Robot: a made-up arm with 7 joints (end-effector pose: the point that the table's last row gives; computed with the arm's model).
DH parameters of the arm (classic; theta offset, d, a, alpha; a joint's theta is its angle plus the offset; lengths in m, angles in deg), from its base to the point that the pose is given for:
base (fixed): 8.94 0 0.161 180
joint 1: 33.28 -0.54 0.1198 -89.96
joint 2: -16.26 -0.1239 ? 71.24
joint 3: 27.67 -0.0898 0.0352 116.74
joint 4: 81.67 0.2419 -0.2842 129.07
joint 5: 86.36 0.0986 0.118 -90
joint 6: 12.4 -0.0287 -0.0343 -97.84
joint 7: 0 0.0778 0.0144 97.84
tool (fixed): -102.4 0.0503 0 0
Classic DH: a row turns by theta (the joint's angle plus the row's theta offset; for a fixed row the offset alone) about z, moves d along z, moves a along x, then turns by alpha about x.
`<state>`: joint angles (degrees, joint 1 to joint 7).
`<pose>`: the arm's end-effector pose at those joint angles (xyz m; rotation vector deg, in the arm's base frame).
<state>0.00 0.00 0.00 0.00 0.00 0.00 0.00</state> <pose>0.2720 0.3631 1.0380 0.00 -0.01 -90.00</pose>
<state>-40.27 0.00 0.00 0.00 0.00 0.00 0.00</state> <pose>0.0267 0.3560 1.0380 0.00 0.00 -49.73</pose>
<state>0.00 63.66 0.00 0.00 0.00 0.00 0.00</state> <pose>-0.0552 0.5114 0.6211 24.71 -65.54 -79.82</pose>
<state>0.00 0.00 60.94 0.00 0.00 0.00 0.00</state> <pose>0.2366 0.2315 1.0791 -10.49 -30.64 -143.46</pose>
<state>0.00 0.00 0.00 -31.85 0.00 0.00 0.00</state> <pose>0.1691 0.4904 1.0266 -3.62 -35.20 -89.03</pose>
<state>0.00 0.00 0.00 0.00 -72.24 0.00 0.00</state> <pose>0.2255 0.3631 0.9523 -56.03 56.03 -76.78</pose>
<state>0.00 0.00 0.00 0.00 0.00 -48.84 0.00</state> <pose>0.3377 0.3659 1.0380 0.00 -0.01 -138.84</pose>
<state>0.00 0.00 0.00 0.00 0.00 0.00 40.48</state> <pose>0.3008 0.3664 1.0170 -37.88 24.22 -91.43</pose>
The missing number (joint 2, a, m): -0.4052
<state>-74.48 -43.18 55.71 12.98 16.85 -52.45 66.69</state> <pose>0.3866 0.4556 0.9807 -73.46 32.18 -120.27</pose>
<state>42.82 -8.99 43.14 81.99 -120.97 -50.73 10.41</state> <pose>0.2306 0.0492 0.8717 -48.23 136.58 -16.76</pose>
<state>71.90 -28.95 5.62 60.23 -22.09 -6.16 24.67</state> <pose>0.3919 -0.2782 0.7656 41.33 134.15 -79.80</pose>
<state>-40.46 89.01 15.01 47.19 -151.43 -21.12 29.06</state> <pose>-0.1730 0.0978 0.3657 -126.14 22.48 -47.71</pose>
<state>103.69 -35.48 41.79 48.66 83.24 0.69 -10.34</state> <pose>-0.0305 -0.2730 1.0117 11.22 47.13 107.91</pose>
